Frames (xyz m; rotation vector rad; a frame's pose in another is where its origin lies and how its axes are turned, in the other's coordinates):
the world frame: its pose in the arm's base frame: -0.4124 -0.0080 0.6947 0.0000 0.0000 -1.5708
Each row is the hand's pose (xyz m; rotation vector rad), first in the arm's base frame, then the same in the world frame.
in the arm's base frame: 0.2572 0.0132 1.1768 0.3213 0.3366 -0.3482
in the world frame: -0.0212 0.6696 0.4821 -0.0114 0.4922 1.1933
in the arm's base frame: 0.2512 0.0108 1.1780 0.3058 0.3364 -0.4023
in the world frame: -0.0188 0.6636 0.4833 -0.0227 0.4770 1.1408
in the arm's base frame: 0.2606 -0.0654 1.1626 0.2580 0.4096 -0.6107
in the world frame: 0.0574 0.6730 0.4679 -0.1095 0.4822 0.9296
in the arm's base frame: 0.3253 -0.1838 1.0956 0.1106 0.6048 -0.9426
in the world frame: 0.1758 0.7377 0.4009 -0.3411 0.4938 0.5810
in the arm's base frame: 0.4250 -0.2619 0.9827 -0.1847 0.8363 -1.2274
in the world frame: 0.2539 0.8374 0.2880 -0.6762 0.4316 0.2547
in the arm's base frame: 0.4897 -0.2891 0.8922 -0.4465 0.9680 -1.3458
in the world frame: 0.2811 0.9021 0.1975 -0.9183 0.3386 0.0889
